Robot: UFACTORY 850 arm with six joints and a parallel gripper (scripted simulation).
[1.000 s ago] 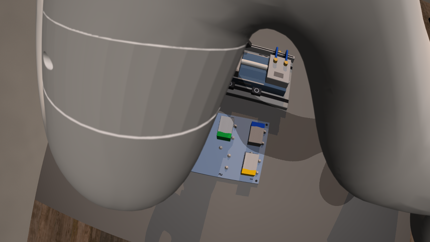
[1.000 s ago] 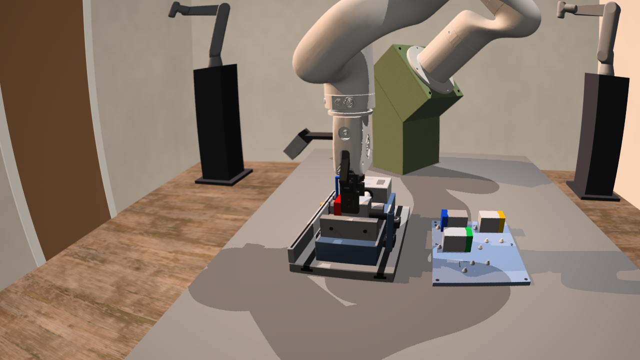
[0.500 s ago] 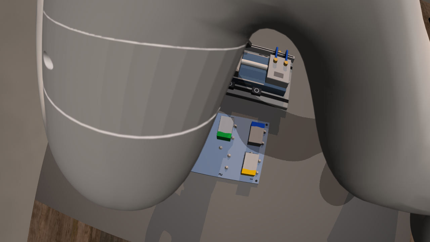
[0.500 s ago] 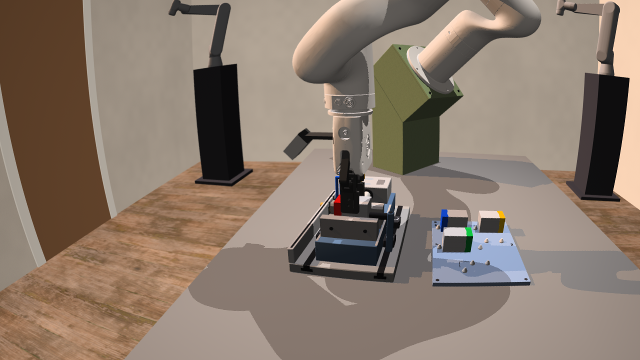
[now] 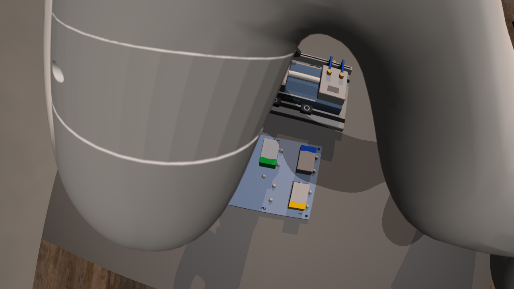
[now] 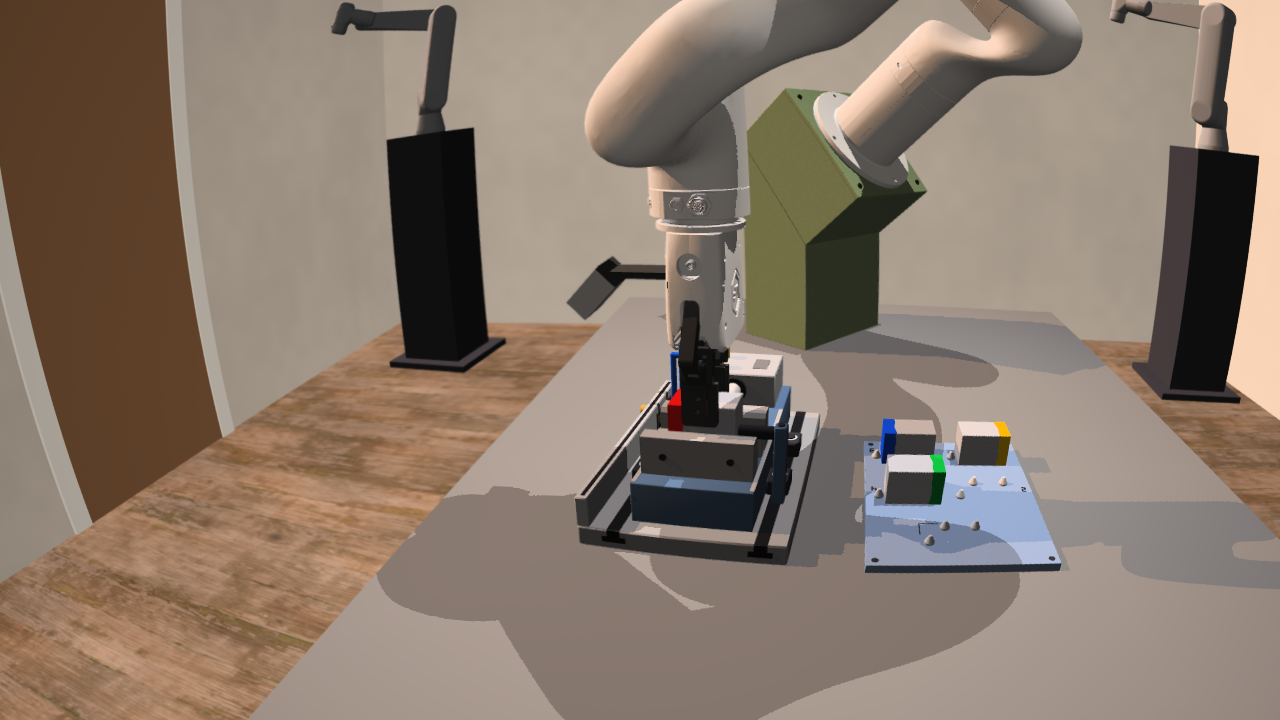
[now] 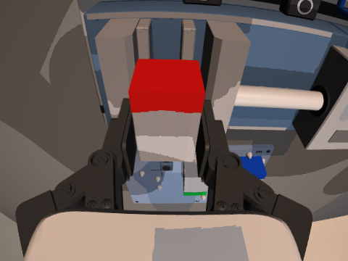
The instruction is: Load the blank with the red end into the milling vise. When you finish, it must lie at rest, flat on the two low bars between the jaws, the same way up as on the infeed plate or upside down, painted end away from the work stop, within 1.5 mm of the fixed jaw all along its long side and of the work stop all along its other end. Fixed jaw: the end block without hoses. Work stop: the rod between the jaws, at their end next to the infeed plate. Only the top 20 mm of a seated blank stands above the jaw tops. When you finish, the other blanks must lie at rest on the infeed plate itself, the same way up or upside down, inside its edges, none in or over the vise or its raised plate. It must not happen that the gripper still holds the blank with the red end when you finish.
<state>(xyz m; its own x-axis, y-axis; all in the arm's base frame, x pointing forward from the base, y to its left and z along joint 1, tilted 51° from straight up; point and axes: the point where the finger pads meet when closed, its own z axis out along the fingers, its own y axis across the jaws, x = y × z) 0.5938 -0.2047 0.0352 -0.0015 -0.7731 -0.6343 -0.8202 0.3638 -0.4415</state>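
My hand is 20 mm above the red-ended blank. Round my hand: moving jaw 40 mm behind, 50 mm below; then ram rod 90 mm behind, 50 mm below; then fixed jaw 30 mm ahead, 50 mm below.
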